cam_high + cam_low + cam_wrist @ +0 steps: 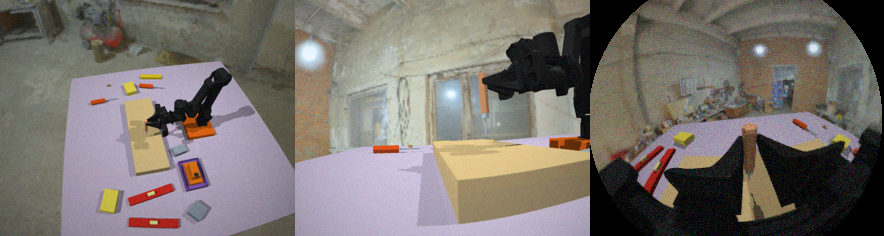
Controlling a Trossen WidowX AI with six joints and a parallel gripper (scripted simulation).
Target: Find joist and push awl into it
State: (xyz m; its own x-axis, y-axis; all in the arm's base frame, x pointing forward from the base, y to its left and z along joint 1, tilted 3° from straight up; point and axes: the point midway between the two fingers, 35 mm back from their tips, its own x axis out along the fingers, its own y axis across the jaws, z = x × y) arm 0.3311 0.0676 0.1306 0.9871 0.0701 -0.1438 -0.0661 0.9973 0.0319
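Now: the awl 60 mm below my gripper tip. The rest, counted from my gripper tip: purple tray (220 mm behind, 250 mm to the left, 160 mm below); then orange stud finder (220 mm behind, 260 mm to the left, 120 mm below); then dark square indicator (220 mm behind, 280 mm to the left, 110 mm below).
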